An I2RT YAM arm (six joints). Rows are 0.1 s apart.
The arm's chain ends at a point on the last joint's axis. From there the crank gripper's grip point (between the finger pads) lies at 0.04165 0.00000 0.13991 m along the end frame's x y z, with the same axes.
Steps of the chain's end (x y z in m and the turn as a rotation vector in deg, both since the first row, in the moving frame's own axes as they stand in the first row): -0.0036, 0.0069, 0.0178, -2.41, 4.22, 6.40; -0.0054, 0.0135, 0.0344, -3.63, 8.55, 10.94; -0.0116, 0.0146, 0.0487, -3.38, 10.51, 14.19; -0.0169, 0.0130, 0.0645, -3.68, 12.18, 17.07; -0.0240, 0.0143, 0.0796, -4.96, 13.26, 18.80; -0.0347, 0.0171, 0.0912, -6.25, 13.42, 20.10; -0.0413, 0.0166, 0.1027, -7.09, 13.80, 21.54; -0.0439, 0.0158, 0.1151, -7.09, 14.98, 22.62
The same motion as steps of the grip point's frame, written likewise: 0.0060, 0.0179, 0.0141, -2.41, 4.22, 6.40; 0.0132, 0.0319, 0.0262, -3.63, 8.55, 10.94; 0.0107, 0.0358, 0.0383, -3.38, 10.51, 14.19; 0.0081, 0.0380, 0.0520, -3.68, 12.18, 17.07; 0.0022, 0.0442, 0.0654, -4.96, 13.26, 18.80; -0.0092, 0.0512, 0.0764, -6.25, 13.42, 20.10; -0.0161, 0.0540, 0.0870, -7.09, 13.80, 21.54; -0.0167, 0.0546, 0.0979, -7.09, 14.98, 22.62
